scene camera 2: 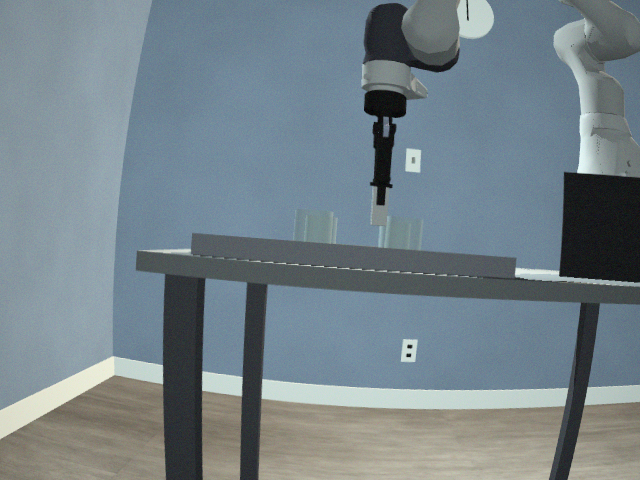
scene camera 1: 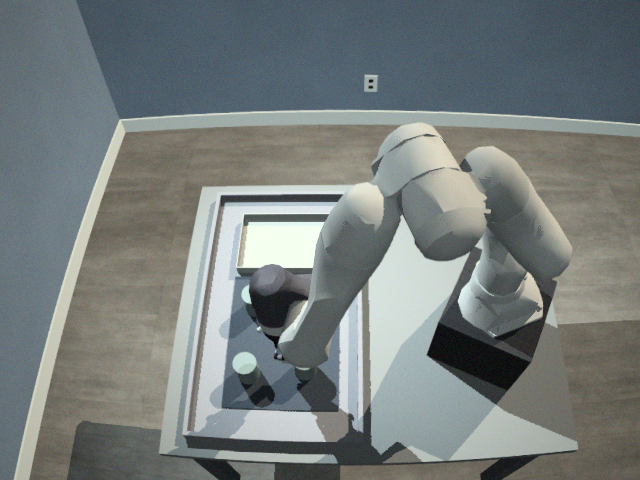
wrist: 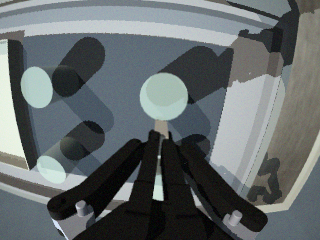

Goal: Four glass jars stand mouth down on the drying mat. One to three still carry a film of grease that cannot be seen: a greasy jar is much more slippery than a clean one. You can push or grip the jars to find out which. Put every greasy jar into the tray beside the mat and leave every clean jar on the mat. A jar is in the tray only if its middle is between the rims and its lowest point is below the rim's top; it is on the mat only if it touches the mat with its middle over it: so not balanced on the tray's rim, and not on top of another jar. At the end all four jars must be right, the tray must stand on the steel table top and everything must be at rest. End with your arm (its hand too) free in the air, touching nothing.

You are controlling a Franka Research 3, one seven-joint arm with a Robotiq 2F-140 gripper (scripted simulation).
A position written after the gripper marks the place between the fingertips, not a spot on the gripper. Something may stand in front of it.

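Note:
The gripper (scene camera 2: 378, 225) is in view, and the wrist view shows the gripper (wrist: 160, 125) too. Things present: a cream tray (scene camera 1: 289, 240), a jar (wrist: 41, 86), a jar (wrist: 55, 165) and a further jar (wrist: 163, 96).

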